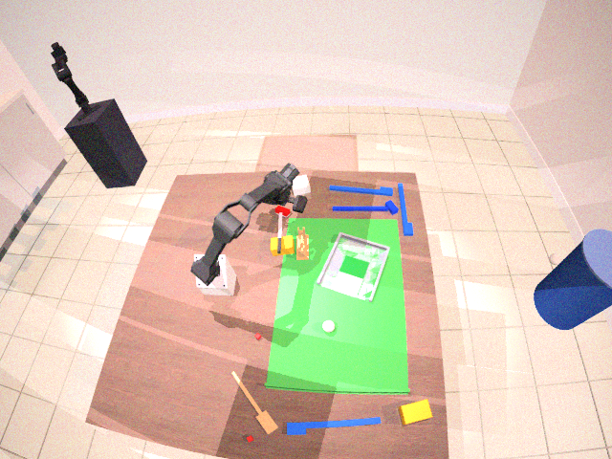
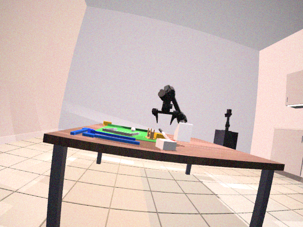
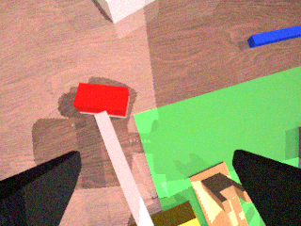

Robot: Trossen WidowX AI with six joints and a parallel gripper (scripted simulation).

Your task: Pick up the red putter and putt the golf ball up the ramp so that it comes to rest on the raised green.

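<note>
The white golf ball lies 47 cm to the right of my gripper tip, 16 cm ahead of it and 10 cm below it. The rest, counted from my gripper tip: green mat: 34 cm to the right, 21 cm ahead, 13 cm below; white block: 23 cm to the left, 10 cm below, 3 cm ahead.
</note>
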